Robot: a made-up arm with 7 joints. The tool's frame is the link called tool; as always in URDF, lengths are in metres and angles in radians. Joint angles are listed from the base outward.
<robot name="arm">
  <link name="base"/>
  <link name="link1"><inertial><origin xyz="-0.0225 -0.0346 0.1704"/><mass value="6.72"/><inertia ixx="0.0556" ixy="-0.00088" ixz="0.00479" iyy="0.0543" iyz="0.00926" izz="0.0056"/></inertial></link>
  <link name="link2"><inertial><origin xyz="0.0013 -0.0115 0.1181"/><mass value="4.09"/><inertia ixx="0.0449" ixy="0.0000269" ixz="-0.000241" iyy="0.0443" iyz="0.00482" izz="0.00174"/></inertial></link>
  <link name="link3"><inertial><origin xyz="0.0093 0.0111 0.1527"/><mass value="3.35"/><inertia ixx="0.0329" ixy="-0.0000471" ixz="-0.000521" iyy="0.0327" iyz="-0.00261" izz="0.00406"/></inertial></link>
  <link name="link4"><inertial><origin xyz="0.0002 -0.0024 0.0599"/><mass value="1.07"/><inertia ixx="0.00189" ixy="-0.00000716" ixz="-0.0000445" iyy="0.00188" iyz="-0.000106" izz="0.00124"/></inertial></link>
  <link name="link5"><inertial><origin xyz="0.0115 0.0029 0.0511"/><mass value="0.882"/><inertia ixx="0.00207" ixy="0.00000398" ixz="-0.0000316" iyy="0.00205" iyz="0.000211" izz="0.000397"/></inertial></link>
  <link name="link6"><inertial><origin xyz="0.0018 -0.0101 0.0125"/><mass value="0.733"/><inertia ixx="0.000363" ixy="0" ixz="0" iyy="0.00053" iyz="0" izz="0.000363"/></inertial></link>
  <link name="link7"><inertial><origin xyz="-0.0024 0.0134 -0.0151"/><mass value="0.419"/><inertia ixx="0.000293" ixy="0" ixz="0" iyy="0.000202" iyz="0" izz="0.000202"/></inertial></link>
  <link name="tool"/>
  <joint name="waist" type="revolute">
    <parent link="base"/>
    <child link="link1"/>
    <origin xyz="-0.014 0.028 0.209" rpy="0 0 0"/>
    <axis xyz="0 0 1"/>
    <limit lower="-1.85" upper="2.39"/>
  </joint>
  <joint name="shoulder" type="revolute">
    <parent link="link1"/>
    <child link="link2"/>
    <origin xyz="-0.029 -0.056 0.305" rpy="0 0 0"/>
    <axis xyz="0 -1 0"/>
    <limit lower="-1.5" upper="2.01"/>
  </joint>
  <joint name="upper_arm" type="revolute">
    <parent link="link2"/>
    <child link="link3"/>
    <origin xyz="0.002 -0.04 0.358" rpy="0 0 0"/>
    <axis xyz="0 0 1"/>
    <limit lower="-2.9" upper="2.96"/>
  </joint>
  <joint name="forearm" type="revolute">
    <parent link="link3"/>
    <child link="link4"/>
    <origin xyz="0.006 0.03 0.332" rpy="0 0 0"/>
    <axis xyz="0 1 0"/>
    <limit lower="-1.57" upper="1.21"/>
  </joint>
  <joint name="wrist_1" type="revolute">
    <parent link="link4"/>
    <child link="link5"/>
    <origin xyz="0.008 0.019 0.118" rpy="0 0 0"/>
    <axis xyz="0 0 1"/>
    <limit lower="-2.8" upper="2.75"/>
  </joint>
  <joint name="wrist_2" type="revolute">
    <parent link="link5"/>
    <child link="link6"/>
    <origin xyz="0.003 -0.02 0.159" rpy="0 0 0"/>
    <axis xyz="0 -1 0"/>
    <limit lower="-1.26" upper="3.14"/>
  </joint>
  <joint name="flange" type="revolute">
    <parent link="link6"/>
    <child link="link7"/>
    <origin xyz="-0.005 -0.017 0.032" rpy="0 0 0"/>
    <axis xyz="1 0 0"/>
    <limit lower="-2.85" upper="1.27"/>
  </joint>
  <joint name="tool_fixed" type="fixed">
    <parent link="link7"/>
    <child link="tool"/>
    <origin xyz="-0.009 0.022 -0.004" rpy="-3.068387 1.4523 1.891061"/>
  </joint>
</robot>
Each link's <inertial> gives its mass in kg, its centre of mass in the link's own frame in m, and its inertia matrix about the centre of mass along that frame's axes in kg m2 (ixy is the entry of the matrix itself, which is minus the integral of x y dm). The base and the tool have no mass. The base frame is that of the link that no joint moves.
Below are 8 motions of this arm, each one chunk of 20 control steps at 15 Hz.
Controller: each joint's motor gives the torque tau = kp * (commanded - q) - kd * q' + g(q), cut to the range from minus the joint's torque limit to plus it. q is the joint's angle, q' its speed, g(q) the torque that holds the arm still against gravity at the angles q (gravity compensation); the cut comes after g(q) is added. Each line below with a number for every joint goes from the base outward.
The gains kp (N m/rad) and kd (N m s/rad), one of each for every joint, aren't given. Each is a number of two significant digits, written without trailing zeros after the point. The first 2 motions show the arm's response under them.
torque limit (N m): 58 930 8.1 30 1.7 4.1 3.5
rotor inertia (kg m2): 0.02 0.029 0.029 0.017 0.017 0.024 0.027
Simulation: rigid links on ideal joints. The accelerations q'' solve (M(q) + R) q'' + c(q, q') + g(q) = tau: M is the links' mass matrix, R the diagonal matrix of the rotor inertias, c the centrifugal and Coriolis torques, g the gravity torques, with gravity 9.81 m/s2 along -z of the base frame. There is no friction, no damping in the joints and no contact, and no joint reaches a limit. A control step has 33 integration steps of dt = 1/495 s. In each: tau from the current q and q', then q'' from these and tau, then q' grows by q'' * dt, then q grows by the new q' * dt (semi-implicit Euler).
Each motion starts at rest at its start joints. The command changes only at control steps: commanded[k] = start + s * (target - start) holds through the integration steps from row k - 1 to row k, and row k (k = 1, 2, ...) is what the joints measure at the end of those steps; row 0 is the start. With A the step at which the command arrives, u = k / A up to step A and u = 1 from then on. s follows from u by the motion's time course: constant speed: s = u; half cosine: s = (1 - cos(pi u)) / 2; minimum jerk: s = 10 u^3 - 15 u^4 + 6 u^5; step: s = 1 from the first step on.
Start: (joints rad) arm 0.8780 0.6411 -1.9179 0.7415 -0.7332 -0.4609 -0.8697
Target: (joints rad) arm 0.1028 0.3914 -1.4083 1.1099 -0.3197 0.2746 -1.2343
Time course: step
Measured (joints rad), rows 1 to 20:
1: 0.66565 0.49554 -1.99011 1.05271 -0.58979 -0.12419 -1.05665
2: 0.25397 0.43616 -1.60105 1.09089 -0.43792 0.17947 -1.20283
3: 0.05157 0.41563 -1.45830 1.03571 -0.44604 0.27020 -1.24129
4: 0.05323 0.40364 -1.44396 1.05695 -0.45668 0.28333 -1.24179
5: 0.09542 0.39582 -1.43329 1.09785 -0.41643 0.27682 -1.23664
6: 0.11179 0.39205 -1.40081 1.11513 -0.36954 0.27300 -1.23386
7: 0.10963 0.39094 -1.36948 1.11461 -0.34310 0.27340 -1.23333
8: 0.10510 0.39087 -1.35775 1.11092 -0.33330 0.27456 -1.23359
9: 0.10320 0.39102 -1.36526 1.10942 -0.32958 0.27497 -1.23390
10: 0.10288 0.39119 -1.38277 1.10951 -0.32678 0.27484 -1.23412
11: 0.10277 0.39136 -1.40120 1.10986 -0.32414 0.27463 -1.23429
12: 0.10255 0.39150 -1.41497 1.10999 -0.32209 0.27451 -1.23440
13: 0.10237 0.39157 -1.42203 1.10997 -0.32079 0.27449 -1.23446
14: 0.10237 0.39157 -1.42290 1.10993 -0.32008 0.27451 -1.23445
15: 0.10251 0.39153 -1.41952 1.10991 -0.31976 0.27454 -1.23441
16: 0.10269 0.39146 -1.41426 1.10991 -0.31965 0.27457 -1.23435
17: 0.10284 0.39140 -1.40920 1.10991 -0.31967 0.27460 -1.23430
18: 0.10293 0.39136 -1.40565 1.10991 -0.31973 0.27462 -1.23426
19: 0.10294 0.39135 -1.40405 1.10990 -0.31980 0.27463 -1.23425
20: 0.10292 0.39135 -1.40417 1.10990 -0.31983 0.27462 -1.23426
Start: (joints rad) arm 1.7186 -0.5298 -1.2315 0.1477 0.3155 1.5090 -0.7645
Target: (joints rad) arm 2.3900 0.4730 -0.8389 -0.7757 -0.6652 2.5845 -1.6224
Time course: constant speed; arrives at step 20
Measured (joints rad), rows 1 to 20:
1: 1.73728 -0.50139 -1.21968 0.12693 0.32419 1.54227 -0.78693
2: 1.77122 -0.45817 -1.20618 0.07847 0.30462 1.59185 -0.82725
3: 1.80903 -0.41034 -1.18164 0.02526 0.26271 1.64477 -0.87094
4: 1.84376 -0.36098 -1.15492 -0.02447 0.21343 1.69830 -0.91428
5: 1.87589 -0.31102 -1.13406 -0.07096 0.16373 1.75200 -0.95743
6: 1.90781 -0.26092 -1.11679 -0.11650 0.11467 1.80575 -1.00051
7: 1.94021 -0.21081 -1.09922 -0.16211 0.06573 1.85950 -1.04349
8: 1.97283 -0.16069 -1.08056 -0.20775 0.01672 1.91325 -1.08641
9: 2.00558 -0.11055 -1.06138 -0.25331 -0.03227 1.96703 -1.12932
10: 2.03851 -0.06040 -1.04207 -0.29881 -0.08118 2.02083 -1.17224
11: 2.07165 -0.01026 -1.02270 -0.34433 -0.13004 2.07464 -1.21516
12: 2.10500 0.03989 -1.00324 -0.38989 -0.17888 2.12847 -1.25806
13: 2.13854 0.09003 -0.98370 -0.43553 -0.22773 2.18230 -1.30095
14: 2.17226 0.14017 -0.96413 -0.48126 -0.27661 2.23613 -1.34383
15: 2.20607 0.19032 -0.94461 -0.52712 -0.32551 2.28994 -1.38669
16: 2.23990 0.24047 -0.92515 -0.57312 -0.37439 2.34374 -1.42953
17: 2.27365 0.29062 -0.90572 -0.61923 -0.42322 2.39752 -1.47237
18: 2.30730 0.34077 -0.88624 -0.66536 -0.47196 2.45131 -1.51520
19: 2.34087 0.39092 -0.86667 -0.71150 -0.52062 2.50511 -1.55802
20: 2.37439 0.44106 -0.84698 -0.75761 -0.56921 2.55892 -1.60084
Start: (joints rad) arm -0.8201 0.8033 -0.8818 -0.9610 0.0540 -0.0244 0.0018
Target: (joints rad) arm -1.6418 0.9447 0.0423 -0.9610 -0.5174 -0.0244 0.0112
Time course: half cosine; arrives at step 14
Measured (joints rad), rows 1 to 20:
1: -0.82344 0.80419 -0.87822 -0.95945 0.05306 -0.02465 0.00170
2: -0.83864 0.80742 -0.86077 -0.95597 0.04850 -0.02528 0.00150
3: -0.87371 0.81371 -0.81937 -0.95307 0.03659 -0.02591 0.00151
4: -0.93096 0.82318 -0.75154 -0.95242 0.01412 -0.02615 0.00199
5: -1.00717 0.83541 -0.66207 -0.95396 -0.02009 -0.02596 0.00296
6: -1.09624 0.84969 -0.55998 -0.95662 -0.06494 -0.02555 0.00426
7: -1.19177 0.86515 -0.45483 -0.95926 -0.11786 -0.02511 0.00569
8: -1.28834 0.88094 -0.35417 -0.96127 -0.17571 -0.02475 0.00711
9: -1.38151 0.89626 -0.26303 -0.96255 -0.23540 -0.02447 0.00845
10: -1.46735 0.91039 -0.18499 -0.96328 -0.29412 -0.02422 0.00967
11: -1.54203 0.92267 -0.12296 -0.96363 -0.34923 -0.02397 0.01073
12: -1.60185 0.93251 -0.07911 -0.96371 -0.39829 -0.02369 0.01157
13: -1.64356 0.93945 -0.05430 -0.96365 -0.43911 -0.02339 0.01217
14: -1.66466 0.94316 -0.04796 -0.96353 -0.46983 -0.02311 0.01251
15: -1.66701 0.94439 -0.04969 -0.96282 -0.49037 -0.02303 0.01250
16: -1.65858 0.94458 -0.04022 -0.96161 -0.50280 -0.02333 0.01218
17: -1.64791 0.94458 -0.01128 -0.96093 -0.50957 -0.02387 0.01170
18: -1.63964 0.94463 0.02804 -0.96102 -0.51284 -0.02438 0.01124
19: -1.63505 0.94471 0.06268 -0.96137 -0.51421 -0.02472 0.01091
20: -1.63372 0.94475 0.08241 -0.96155 -0.51468 -0.02487 0.01076

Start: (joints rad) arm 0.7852 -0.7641 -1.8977 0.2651 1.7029 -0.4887 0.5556
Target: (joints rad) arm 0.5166 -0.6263 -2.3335 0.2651 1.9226 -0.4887 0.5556
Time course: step
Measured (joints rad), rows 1 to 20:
1: 0.70111 -0.68879 -1.72931 0.20127 1.81267 -0.49802 0.55968
2: 0.56748 -0.65204 -1.94326 0.23915 1.89987 -0.49416 0.55945
3: 0.47273 -0.63449 -2.24612 0.29874 1.89932 -0.48958 0.55683
4: 0.45336 -0.62458 -2.44308 0.31873 1.86692 -0.48538 0.55432
5: 0.48364 -0.62247 -2.49958 0.30037 1.85141 -0.48386 0.55387
6: 0.51454 -0.62443 -2.44842 0.27420 1.86308 -0.48525 0.55486
7: 0.52646 -0.62647 -2.36525 0.25980 1.88785 -0.48786 0.55581
8: 0.52527 -0.62731 -2.31092 0.25742 1.90973 -0.48963 0.55611
9: 0.52039 -0.62721 -2.29879 0.26046 1.92163 -0.48993 0.55597
10: 0.51666 -0.62675 -2.31126 0.26396 1.92481 -0.48940 0.55573
11: 0.51518 -0.62634 -2.32777 0.26593 1.92365 -0.48881 0.55557
12: 0.51529 -0.62615 -2.33767 0.26634 1.92179 -0.48850 0.55552
13: 0.51597 -0.62615 -2.33981 0.26591 1.92087 -0.48847 0.55554
14: 0.51654 -0.62622 -2.33760 0.26535 1.92101 -0.48857 0.55557
15: 0.51679 -0.62629 -2.33465 0.26500 1.92164 -0.48868 0.55560
16: 0.51680 -0.62632 -2.33284 0.26490 1.92225 -0.48873 0.55561
17: 0.51672 -0.62633 -2.33240 0.26496 1.92261 -0.48874 0.55561
18: 0.51663 -0.62632 -2.33275 0.26504 1.92271 -0.48872 0.55560
19: 0.51658 -0.62630 -2.33325 0.26511 1.92267 -0.48871 0.55560
20: 0.51657 -0.62630 -2.33358 0.26513 1.92261 -0.48869 0.55560

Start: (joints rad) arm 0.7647 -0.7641 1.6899 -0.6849 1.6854 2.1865 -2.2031
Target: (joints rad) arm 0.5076 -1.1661 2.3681 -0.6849 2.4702 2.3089 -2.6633
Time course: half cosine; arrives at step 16
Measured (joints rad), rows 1 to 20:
1: 0.76334 -0.76629 1.68761 -0.68442 1.68841 2.18740 -2.20545
2: 0.75846 -0.77386 1.68620 -0.68347 1.69884 2.19023 -2.21421
3: 0.74908 -0.78801 1.69601 -0.68277 1.71842 2.19507 -2.23118
4: 0.73518 -0.80877 1.72330 -0.68254 1.74742 2.20173 -2.25609
5: 0.71731 -0.83551 1.76815 -0.68272 1.78557 2.20999 -2.28790
6: 0.69627 -0.86725 1.82689 -0.68318 1.83232 2.21962 -2.32532
7: 0.67292 -0.90275 1.89487 -0.68382 1.88681 2.23030 -2.36688
8: 0.64810 -0.94064 1.96799 -0.68462 1.94777 2.24166 -2.41097
9: 0.62266 -0.97946 2.04291 -0.68557 2.01352 2.25330 -2.45588
10: 0.59747 -1.01772 2.11679 -0.68668 2.08206 2.26477 -2.49988
11: 0.57345 -1.05397 2.18696 -0.68788 2.15113 2.27567 -2.54127
12: 0.55155 -1.08680 2.25077 -0.68910 2.21832 2.28557 -2.57848
13: 0.53273 -1.11497 2.30577 -0.69020 2.28112 2.29408 -2.61008
14: 0.51784 -1.13738 2.34983 -0.69106 2.33698 2.30086 -2.63486
15: 0.50761 -1.15317 2.38134 -0.69158 2.38349 2.30560 -2.65190
16: 0.50255 -1.16174 2.39929 -0.69170 2.41851 2.30807 -2.66054
17: 0.50214 -1.16491 2.40114 -0.69050 2.44161 2.30888 -2.66293
18: 0.50449 -1.16583 2.39021 -0.68799 2.45481 2.30901 -2.66316
19: 0.50732 -1.16600 2.37702 -0.68571 2.46127 2.30893 -2.66324
20: 0.50914 -1.16600 2.36836 -0.68438 2.46406 2.30883 -2.66337

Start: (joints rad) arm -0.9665 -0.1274 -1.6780 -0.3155 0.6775 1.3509 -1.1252
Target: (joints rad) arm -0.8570 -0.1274 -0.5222 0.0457 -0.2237 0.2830 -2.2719
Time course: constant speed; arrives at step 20
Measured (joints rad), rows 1 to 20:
1: -0.96273 -0.12750 -1.65587 -0.30338 0.66546 1.31764 -1.15624
2: -0.95777 -0.12750 -1.60928 -0.28663 0.64248 1.26814 -1.20977
3: -0.95235 -0.12745 -1.55110 -0.26912 0.61131 1.21532 -1.26805
4: -0.94685 -0.12742 -1.49062 -0.25138 0.57471 1.16201 -1.32602
5: -0.94136 -0.12740 -1.43122 -0.23344 0.53480 1.10863 -1.38349
6: -0.93589 -0.12740 -1.37304 -0.21539 0.49290 1.05523 -1.44082
7: -0.93043 -0.12741 -1.31540 -0.19730 0.44980 1.00183 -1.49814
8: -0.92496 -0.12741 -1.25783 -0.17922 0.40596 0.94843 -1.55547
9: -0.91949 -0.12742 -1.20019 -0.16115 0.36165 0.89503 -1.61280
10: -0.91401 -0.12742 -1.14249 -0.14308 0.31708 0.84163 -1.67014
11: -0.90854 -0.12743 -1.08477 -0.12501 0.27234 0.78823 -1.72747
12: -0.90306 -0.12744 -1.02705 -0.10693 0.22750 0.73482 -1.78480
13: -0.89758 -0.12744 -0.96932 -0.08886 0.18261 0.68142 -1.84213
14: -0.89211 -0.12745 -0.91161 -0.07079 0.13768 0.62801 -1.89946
15: -0.88663 -0.12746 -0.85389 -0.05272 0.09274 0.57461 -1.95679
16: -0.88114 -0.12746 -0.79617 -0.03464 0.04778 0.52120 -2.01412
17: -0.87566 -0.12747 -0.73845 -0.01657 0.00282 0.46779 -2.07145
18: -0.87018 -0.12748 -0.68073 0.00151 -0.04215 0.41439 -2.12878
19: -0.86469 -0.12748 -0.62300 0.01959 -0.08711 0.36098 -2.18612
20: -0.85921 -0.12749 -0.56528 0.03767 -0.13208 0.30757 -2.24345

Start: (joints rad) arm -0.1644 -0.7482 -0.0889 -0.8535 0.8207 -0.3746 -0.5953
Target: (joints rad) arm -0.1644 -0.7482 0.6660 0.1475 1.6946 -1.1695 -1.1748
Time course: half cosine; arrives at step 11
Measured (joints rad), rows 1 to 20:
1: -0.16411 -0.74806 -0.08354 -0.84104 0.82433 -0.38445 -0.60141
2: -0.16345 -0.74787 -0.06160 -0.79802 0.84054 -0.41839 -0.62414
3: -0.16313 -0.74788 -0.01340 -0.72007 0.87684 -0.47981 -0.66763
4: -0.16393 -0.74802 0.06509 -0.61239 0.93468 -0.56464 -0.72935
5: -0.16621 -0.74826 0.16847 -0.48390 1.01111 -0.66597 -0.80408
6: -0.16904 -0.74857 0.28082 -0.34510 1.10170 -0.77572 -0.88545
7: -0.17034 -0.74890 0.38442 -0.20703 1.20220 -0.88533 -0.96661
8: -0.16879 -0.74916 0.47128 -0.08039 1.30730 -0.98607 -1.04102
9: -0.16515 -0.74930 0.54209 0.02471 1.40915 -1.06962 -1.10282
10: -0.16128 -0.74927 0.59754 0.09924 1.49881 -1.12901 -1.14711
11: -0.15864 -0.74907 0.63449 0.13665 1.56842 -1.15935 -1.17024
12: -0.15877 -0.74871 0.65518 0.14675 1.61654 -1.16810 -1.17639
13: -0.16152 -0.74835 0.66598 0.14763 1.64791 -1.16953 -1.17604
14: -0.16430 -0.74816 0.66988 0.14686 1.66725 -1.16960 -1.17512
15: -0.16553 -0.74811 0.66974 0.14655 1.67861 -1.16953 -1.17472
16: -0.16536 -0.74814 0.66819 0.14683 1.68511 -1.16949 -1.17468
17: -0.16468 -0.74818 0.66677 0.14729 1.68884 -1.16949 -1.17476
18: -0.16420 -0.74820 0.66598 0.14759 1.69104 -1.16950 -1.17482
19: -0.16411 -0.74821 0.66575 0.14766 1.69238 -1.16951 -1.17484
20: -0.16424 -0.74821 0.66581 0.14759 1.69322 -1.16950 -1.17483

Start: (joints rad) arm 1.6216 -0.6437 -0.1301 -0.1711 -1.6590 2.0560 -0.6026
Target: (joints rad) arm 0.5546 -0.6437 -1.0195 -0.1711 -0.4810 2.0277 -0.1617
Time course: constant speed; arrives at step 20
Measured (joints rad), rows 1 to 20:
1: 1.59726 -0.64388 -0.15381 -0.17245 -1.65245 2.05421 -0.59072
2: 1.54454 -0.64404 -0.19492 -0.17144 -1.62754 2.05285 -0.57017
3: 1.48289 -0.64407 -0.23853 -0.16963 -1.58478 2.05200 -0.54762
4: 1.42446 -0.64400 -0.28104 -0.16877 -1.53212 2.05100 -0.52524
5: 1.37064 -0.64392 -0.32361 -0.16887 -1.47627 2.04969 -0.50316
6: 1.31859 -0.64390 -0.36719 -0.16924 -1.41991 2.04821 -0.48116
7: 1.26619 -0.64390 -0.41163 -0.16942 -1.36323 2.04672 -0.45913
8: 1.21302 -0.64391 -0.45641 -0.16937 -1.30587 2.04529 -0.43708
9: 1.15948 -0.64391 -0.50118 -0.16923 -1.24783 2.04388 -0.41503
10: 1.10596 -0.64391 -0.54581 -0.16912 -1.18932 2.04248 -0.39298
11: 1.05257 -0.64390 -0.59031 -0.16907 -1.13061 2.04108 -0.37094
12: 0.99926 -0.64390 -0.63475 -0.16905 -1.07183 2.03966 -0.34889
13: 0.94596 -0.64390 -0.67917 -0.16903 -1.01301 2.03824 -0.32685
14: 0.89264 -0.64389 -0.72360 -0.16901 -0.95416 2.03683 -0.30481
15: 0.83930 -0.64389 -0.76805 -0.16898 -0.89528 2.03541 -0.28276
16: 0.78595 -0.64389 -0.81251 -0.16895 -0.83638 2.03400 -0.26072
17: 0.73261 -0.64389 -0.85696 -0.16893 -0.77746 2.03258 -0.23867
18: 0.67927 -0.64389 -0.90140 -0.16891 -0.71854 2.03117 -0.21663
19: 0.62594 -0.64389 -0.94583 -0.16889 -0.65962 2.02975 -0.19458
20: 0.57260 -0.64390 -0.99025 -0.16888 -0.60070 2.02834 -0.17254

